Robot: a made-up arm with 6 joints. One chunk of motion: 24 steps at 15 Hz.
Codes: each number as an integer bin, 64 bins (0 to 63) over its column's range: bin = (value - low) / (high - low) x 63, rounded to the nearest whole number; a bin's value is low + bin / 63 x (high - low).
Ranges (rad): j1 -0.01..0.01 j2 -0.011..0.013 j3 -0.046..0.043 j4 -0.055..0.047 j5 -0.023..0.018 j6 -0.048..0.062
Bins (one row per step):
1: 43 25 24 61 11 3
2: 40 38 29 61 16 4
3: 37 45 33 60 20 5
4: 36 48 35 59 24 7
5: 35 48 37 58 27 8
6: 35 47 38 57 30 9
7: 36 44 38 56 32 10
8: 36 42 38 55 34 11
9: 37 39 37 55 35 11
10: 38 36 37 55 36 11
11: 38 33 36 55 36 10
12: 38 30 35 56 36 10
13: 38 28 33 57 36 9
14: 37 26 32 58 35 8
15: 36 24 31 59 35 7
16: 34 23 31 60 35 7
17: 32 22 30 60 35 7
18: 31 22 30 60 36 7
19: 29 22 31 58 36 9
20: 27 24 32 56 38 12
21: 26 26 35 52 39 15
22: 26 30 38 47 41 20
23: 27 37 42 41 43 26
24: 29 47 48 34 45 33
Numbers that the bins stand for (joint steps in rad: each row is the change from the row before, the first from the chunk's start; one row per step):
1: 0.00365 -0.00148 -0.01210 0.04376 -0.01584 -0.04276
2: 0.00270 0.00348 -0.00503 0.04376 -0.01259 -0.04102
3: 0.00175 0.00614 0.00062 0.04214 -0.00998 -0.03927
4: 0.00143 0.00729 0.00344 0.04052 -0.00738 -0.03578
5: 0.00111 0.00729 0.00627 0.03890 -0.00543 -0.03403
6: 0.00111 0.00690 0.00768 0.03729 -0.00348 -0.03229
7: 0.00143 0.00576 0.00768 0.03567 -0.00217 -0.03054
8: 0.00143 0.00500 0.00768 0.03405 -0.00087 -0.02879
9: 0.00175 0.00386 0.00627 0.03405 -0.00022 -0.02879
10: 0.00206 0.00271 0.00627 0.03405 0.00043 -0.02879
11: 0.00206 0.00157 0.00486 0.03405 0.00043 -0.03054
12: 0.00206 0.00043 0.00344 0.03567 0.00043 -0.03054
13: 0.00206 -0.00033 0.00062 0.03729 0.00043 -0.03229
14: 0.00175 -0.00110 -0.00079 0.03890 -0.00022 -0.03403
15: 0.00143 -0.00186 -0.00221 0.04052 -0.00022 -0.03578
16: 0.00079 -0.00224 -0.00221 0.04214 -0.00022 -0.03578
17: 0.00016 -0.00262 -0.00362 0.04214 -0.00022 -0.03578
18: -0.00016 -0.00262 -0.00362 0.04214 0.00043 -0.03578
19: -0.00079 -0.00262 -0.00221 0.03890 0.00043 -0.03229
20: -0.00143 -0.00186 -0.00079 0.03567 0.00173 -0.02705
21: -0.00175 -0.00110 0.00344 0.02919 0.00238 -0.02181
22: -0.00175 0.00043 0.00768 0.02110 0.00368 -0.01308
23: -0.00143 0.00310 0.01333 0.01138 0.00498 -0.00260
24: -0.00079 0.00690 0.02181 0.00005 0.00629 0.00962

